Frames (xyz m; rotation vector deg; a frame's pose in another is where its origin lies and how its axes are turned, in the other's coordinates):
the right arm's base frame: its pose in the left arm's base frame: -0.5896 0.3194 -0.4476 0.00 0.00 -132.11
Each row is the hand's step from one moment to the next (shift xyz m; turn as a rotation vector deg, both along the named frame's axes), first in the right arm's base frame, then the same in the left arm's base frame.
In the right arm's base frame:
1: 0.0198 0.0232 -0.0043 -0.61 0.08 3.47
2: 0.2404 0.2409 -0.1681 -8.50 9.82 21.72
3: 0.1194 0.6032 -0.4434 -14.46 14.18 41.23
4: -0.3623 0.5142 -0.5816 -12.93 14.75 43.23
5: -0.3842 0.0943 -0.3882 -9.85 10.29 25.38
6: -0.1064 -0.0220 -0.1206 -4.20 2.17 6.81
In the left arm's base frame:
1: 0.0039 -0.0302 -0.0043 0.47 0.40 3.47
2: 0.0175 -0.3399 -0.1681 12.98 -0.28 21.72
3: 0.3674 -0.4931 -0.4434 20.22 1.22 41.23
4: 0.6244 -0.0760 -0.5816 19.61 -0.30 43.23
5: 0.3276 0.2218 -0.3882 14.24 0.41 25.38
6: 0.0550 0.0937 -0.1206 4.43 1.66 6.81

